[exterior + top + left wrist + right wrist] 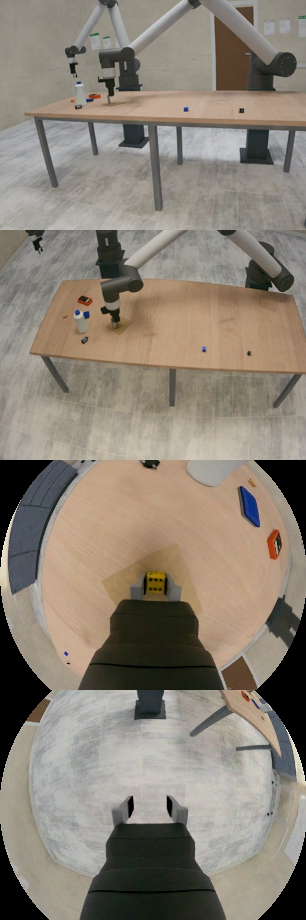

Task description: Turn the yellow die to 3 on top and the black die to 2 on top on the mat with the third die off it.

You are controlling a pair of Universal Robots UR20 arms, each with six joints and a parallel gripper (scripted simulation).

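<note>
Right now my left hand is 1 cm above the yellow die. The rest, counted from my left hand: white bottle (23 cm to the right, 7 cm ahead, 7 cm above); tan mat (3 cm to the left, 2 cm below, 2 cm behind); orange meter (34 cm to the right, 22 cm behind, 1 cm below).
</note>
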